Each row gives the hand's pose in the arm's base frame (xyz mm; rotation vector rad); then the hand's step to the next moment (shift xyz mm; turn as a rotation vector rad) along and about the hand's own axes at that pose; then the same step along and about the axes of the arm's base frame.
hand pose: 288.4 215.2 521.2 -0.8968 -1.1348 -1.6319
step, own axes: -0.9 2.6 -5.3 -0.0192 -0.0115 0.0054
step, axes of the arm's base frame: 2.4 -5.2 -1.7 -0.0047 0.0121 -0.0190
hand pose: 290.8 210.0 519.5 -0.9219 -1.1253 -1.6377
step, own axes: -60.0 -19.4 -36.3 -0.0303 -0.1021 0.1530
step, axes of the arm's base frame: -3.3 -15.3 -71.1 -0.0758 0.1701 -0.0084
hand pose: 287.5 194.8 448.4 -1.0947 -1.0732 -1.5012
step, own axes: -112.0 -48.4 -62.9 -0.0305 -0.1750 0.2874
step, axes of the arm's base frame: -39.9 -31.6 -127.5 -0.1297 0.3118 0.0117
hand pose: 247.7 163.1 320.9 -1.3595 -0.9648 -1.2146
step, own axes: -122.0 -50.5 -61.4 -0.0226 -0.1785 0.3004
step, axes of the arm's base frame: -79.3 -45.0 -113.5 -0.1297 0.3246 0.0206
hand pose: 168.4 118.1 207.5 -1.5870 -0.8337 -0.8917
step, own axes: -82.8 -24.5 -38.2 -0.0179 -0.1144 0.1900
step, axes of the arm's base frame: -65.2 -38.6 -56.3 -0.0850 0.2053 0.0106
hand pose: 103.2 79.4 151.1 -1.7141 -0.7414 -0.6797
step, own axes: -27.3 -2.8 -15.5 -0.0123 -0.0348 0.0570
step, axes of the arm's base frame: -20.8 -18.2 -15.2 -0.0303 0.0607 -0.0018
